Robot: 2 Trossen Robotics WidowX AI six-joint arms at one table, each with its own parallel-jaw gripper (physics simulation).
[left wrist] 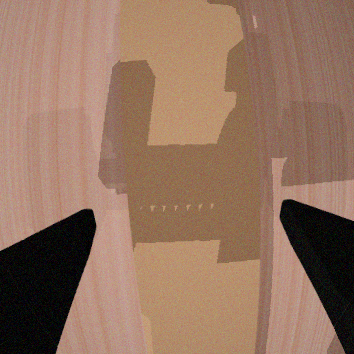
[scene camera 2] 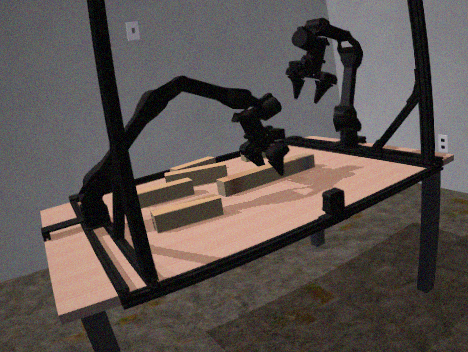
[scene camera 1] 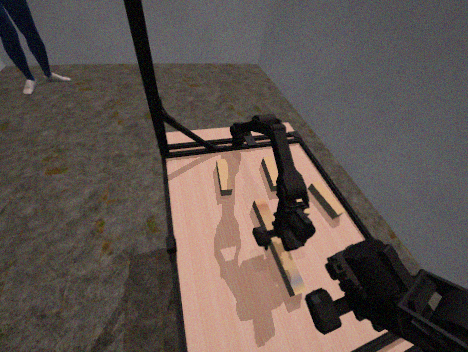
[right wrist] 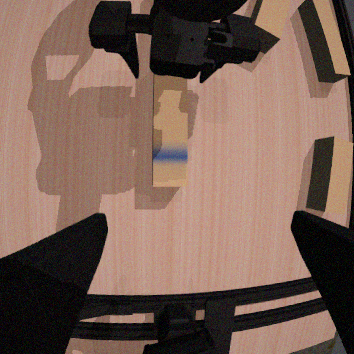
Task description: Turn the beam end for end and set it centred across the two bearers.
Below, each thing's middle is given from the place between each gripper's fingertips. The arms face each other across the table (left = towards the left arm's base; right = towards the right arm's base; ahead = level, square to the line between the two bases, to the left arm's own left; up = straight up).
My left gripper is now 2 cm to the right of the beam (scene camera 2: 242,181).
I see the beam 18 cm to the left of my right hand and 19 cm below it.
